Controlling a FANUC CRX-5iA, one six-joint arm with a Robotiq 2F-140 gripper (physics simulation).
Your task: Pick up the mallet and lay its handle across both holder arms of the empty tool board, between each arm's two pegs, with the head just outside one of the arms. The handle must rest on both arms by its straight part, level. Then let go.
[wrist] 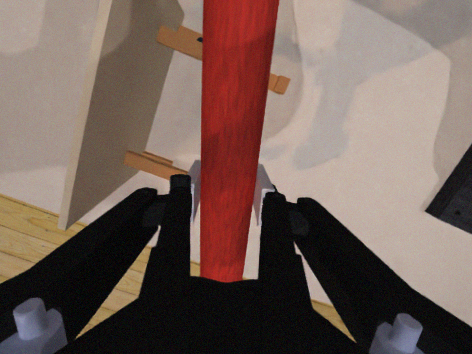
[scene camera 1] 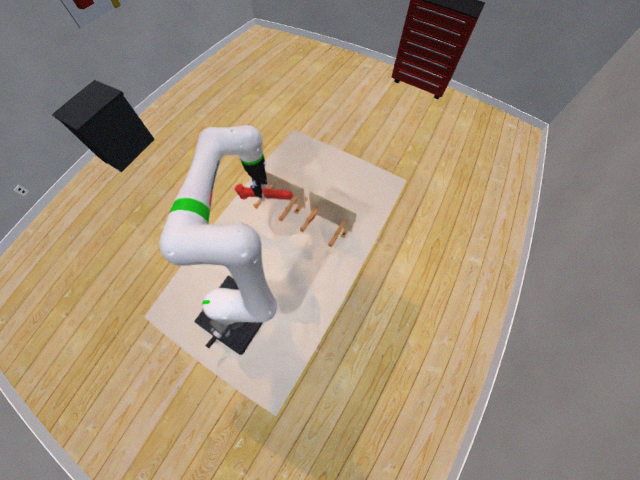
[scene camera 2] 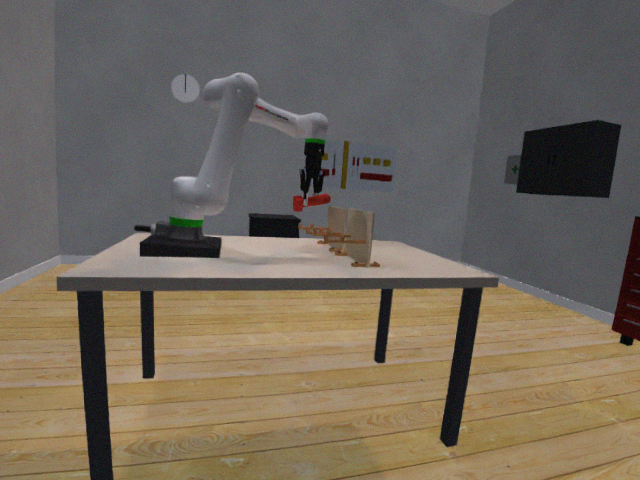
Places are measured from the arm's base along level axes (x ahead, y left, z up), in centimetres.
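Pixels of known places: gripper, fingertip midpoint: (wrist: 228,176) (scene camera 1: 263,195) (scene camera 2: 309,206); arm's base, origin of the base link: (scene camera 2: 185,239).
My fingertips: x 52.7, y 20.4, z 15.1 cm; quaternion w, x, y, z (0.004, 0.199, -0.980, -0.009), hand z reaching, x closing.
Ahead of a thing's pixels: the offset from my fingertips to its top centre. "pt": to the spot under its first point.
My gripper (scene camera 1: 259,194) (scene camera 2: 311,195) (wrist: 228,176) is shut on the handle of the red mallet @(dx +0.2, dy -0.5, dz +6.6 cm) (scene camera 1: 276,194) (scene camera 2: 318,199) (wrist: 232,110), holding it in the air above the arms of the left tool board (scene camera 1: 284,184) (scene camera 2: 338,219) (wrist: 125,100). In scene camera 1 the mallet's head @(pt dx -5.9, dy +9.2, dz +3.6 cm) (scene camera 1: 240,191) (scene camera 2: 298,203) is at the left end, out beyond that board's left arm (scene camera 1: 256,204). The handle's free end reaches toward the board's other arm (scene camera 1: 288,208) (wrist: 182,42). In the wrist view the handle runs between the fingers and the head is hidden. I cannot tell if the handle is exactly level.
A second tool board (scene camera 1: 333,209) (scene camera 2: 364,235) stands to the right in scene camera 1, with two bare wooden arms (scene camera 1: 309,220) (scene camera 1: 337,233) jutting out. Both boards stand on the pale table (scene camera 1: 268,387) (scene camera 2: 258,283). The robot's black base plate (scene camera 1: 241,341) (scene camera 2: 180,248) is at the opposite end.
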